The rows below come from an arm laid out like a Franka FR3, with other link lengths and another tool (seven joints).
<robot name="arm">
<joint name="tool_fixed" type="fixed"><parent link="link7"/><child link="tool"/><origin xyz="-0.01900 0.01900 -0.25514" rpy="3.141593 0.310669 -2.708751"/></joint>
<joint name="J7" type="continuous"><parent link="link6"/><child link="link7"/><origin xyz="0.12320 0.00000 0.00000" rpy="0.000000 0.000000 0.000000"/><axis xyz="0 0 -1"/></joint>
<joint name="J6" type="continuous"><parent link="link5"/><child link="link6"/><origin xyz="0.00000 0.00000 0.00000" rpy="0.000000 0.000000 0.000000"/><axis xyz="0 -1 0"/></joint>
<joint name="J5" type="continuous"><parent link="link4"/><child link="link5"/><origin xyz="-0.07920 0.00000 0.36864" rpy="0.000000 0.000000 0.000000"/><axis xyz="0 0 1"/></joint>
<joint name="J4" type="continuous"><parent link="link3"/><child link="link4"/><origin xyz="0.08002 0.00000 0.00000" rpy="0.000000 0.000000 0.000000"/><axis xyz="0 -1 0"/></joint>
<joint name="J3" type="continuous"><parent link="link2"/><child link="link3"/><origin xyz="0.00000 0.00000 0.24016" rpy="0.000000 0.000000 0.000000"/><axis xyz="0 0 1"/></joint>
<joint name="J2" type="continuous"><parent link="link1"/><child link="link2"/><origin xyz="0.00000 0.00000 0.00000" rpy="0.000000 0.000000 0.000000"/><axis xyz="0 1 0"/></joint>
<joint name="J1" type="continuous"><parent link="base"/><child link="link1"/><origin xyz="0.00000 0.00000 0.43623" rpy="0.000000 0.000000 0.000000"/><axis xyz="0 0 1"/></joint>
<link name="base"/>
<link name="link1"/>
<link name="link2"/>
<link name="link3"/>
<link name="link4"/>
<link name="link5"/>
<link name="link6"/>
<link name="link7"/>
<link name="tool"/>
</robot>
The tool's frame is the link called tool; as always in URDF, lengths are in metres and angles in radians. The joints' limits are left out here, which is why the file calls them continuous.
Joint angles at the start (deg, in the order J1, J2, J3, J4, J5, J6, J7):
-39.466 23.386 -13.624 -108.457 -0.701 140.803 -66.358
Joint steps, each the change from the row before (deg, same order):
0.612 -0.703 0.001 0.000 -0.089 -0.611 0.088
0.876 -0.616 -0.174 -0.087 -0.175 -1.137 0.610
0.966 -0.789 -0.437 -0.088 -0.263 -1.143 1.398
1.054 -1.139 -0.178 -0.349 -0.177 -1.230 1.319
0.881 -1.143 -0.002 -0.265 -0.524 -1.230 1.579
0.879 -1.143 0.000 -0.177 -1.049 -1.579 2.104
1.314 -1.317 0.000 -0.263 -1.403 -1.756 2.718
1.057 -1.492 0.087 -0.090 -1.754 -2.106 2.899
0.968 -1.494 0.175 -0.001 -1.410 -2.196 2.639
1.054 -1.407 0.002 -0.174 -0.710 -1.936 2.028
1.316 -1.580 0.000 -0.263 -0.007 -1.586 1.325
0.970 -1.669 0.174 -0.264 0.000 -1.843 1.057
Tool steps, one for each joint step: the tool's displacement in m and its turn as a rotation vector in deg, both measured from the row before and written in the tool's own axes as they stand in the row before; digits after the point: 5 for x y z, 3 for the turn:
-0.00814 -0.00176 -0.00431 -0.017 -0.176 -0.507
-0.00847 0.00177 -0.00201 -0.559 -0.063 0.018
-0.00712 0.00120 -0.00432 -0.129 0.092 0.813
-0.01132 0.00219 -0.00465 -0.215 -0.171 0.546
-0.01098 0.00195 -0.00524 -0.130 0.024 0.548
-0.00991 0.00312 -0.00568 -0.287 0.451 0.775
-0.01370 0.00431 -0.00592 -0.270 0.689 0.763
-0.01109 0.00411 -0.00914 -0.135 1.013 0.940
-0.01094 0.00446 -0.00980 -0.104 0.830 0.970
-0.01028 0.00562 -0.00820 -0.207 0.402 0.903
-0.01462 0.00555 -0.00887 -0.089 -0.301 0.319
-0.01226 0.00666 -0.00952 -0.324 -0.267 0.302

